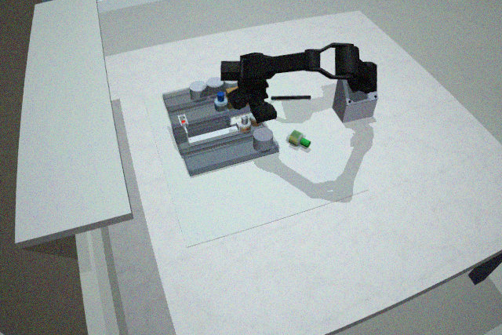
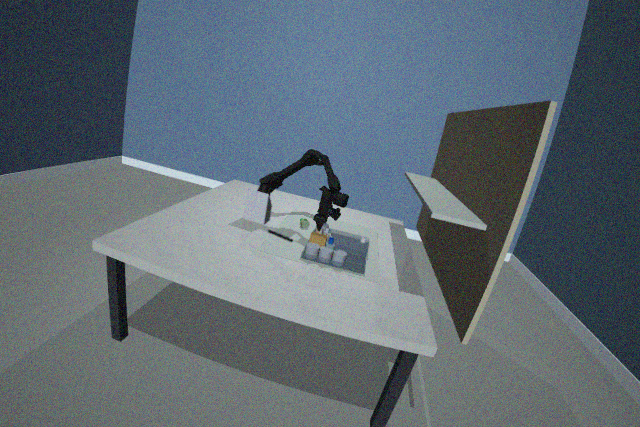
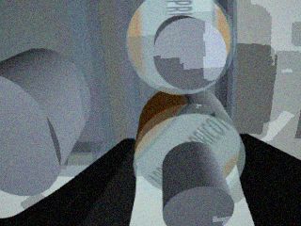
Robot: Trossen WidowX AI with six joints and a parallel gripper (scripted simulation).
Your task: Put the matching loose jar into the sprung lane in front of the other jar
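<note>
The tan box is 13 cm to the right of my gripper tip and 1 cm below it. Also, from my gripper tip: grey shelf unit 14 cm ahead, 4 cm to the right, 3 cm below; red mark 22 cm ahead, 6 cm to the right, 2 cm above; black bar 18 cm behind, 8 cm to the right, 4 cm below.
</note>
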